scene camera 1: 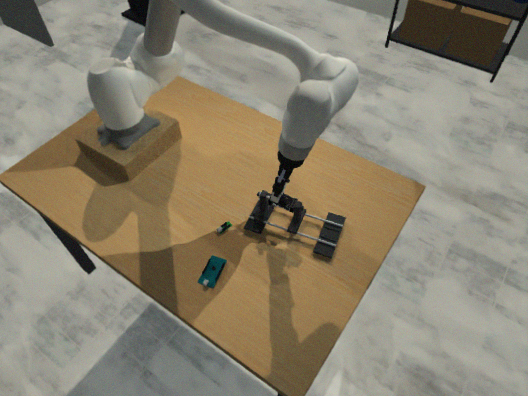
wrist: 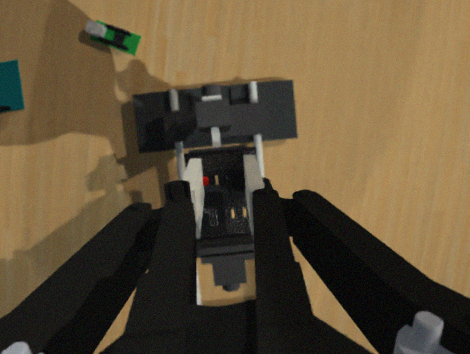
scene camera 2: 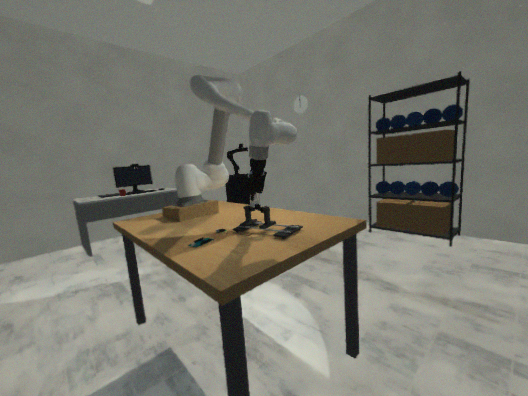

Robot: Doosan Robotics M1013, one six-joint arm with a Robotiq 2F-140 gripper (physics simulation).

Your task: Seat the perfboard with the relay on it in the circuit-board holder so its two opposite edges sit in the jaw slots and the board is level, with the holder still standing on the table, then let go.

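Frame: origin at the arm's base, x ahead, y left, z up, level; millimetres.
Seen in the pictures: gripper, between the fingertips: (scene camera 1: 276, 196) (wrist: 223, 174) (scene camera 2: 254, 206); arm's base, origin of its link: (scene camera 1: 128, 127) (scene camera 2: 191, 203).
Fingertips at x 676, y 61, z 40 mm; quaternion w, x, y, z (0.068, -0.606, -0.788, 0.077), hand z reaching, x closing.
Offsets run from my fingertips to a thing's top centre. Level surfaces: height alone.
The perfboard @[dx +18, dy +5, dz +14 mm] (wrist: 223, 169) (scene camera 1: 287, 201) is black, with a red dot and gold-coloured pins. It lies between the two upright jaws of the circuit-board holder (wrist: 280, 112) (scene camera 1: 330, 236) (scene camera 2: 288, 231) and looks about level. The holder stands on the table, with dark feet joined by metal rods. My gripper (wrist: 223, 174) (scene camera 1: 276, 198) (scene camera 2: 255, 204) points down and is shut on the perfboard, a light pad at each side. One board edge is close to the far jaw, the other close to the near jaw. Whether the edges sit in the slots cannot be told.
A teal board @[dx -30, dy -283, dz -105 mm] (scene camera 1: 213, 271) (scene camera 2: 201, 242) (wrist: 11, 86) and a small green board (scene camera 1: 224, 228) (scene camera 2: 220, 230) (wrist: 116, 38) lie on the table @[dz -117 mm] (scene camera 1: 350, 170) beside the holder. The arm stands on a wooden block (scene camera 1: 131, 159) (scene camera 2: 191, 211).
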